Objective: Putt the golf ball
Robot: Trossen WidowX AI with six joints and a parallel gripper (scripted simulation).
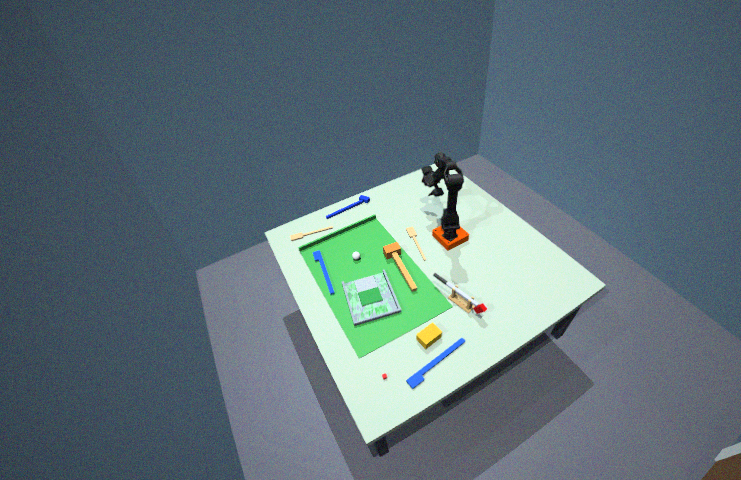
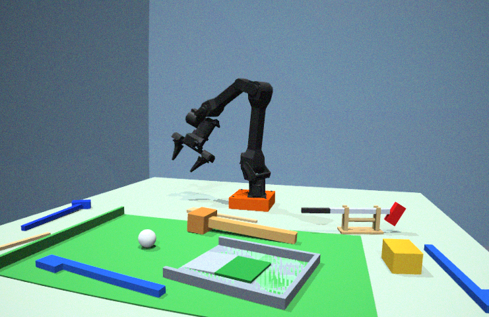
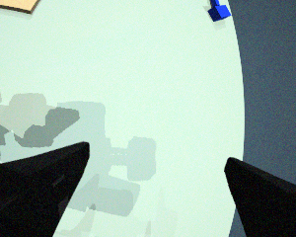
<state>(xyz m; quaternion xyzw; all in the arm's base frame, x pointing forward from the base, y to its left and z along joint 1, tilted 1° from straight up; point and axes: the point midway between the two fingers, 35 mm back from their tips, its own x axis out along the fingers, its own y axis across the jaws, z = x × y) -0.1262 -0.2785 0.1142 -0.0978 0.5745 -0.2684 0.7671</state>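
Now: the wooden stand 370 mm ahead of my gripper tip, 600 mm to the left of it and 90 mm below it. From my gripper tip the other things lie so: white golf ball 550 mm ahead, 50 mm to the left, 100 mm below; then dark green rail 520 mm ahead, 170 mm to the right, 110 mm below; then yellow block 610 mm ahead, 620 mm to the left, 100 mm below.
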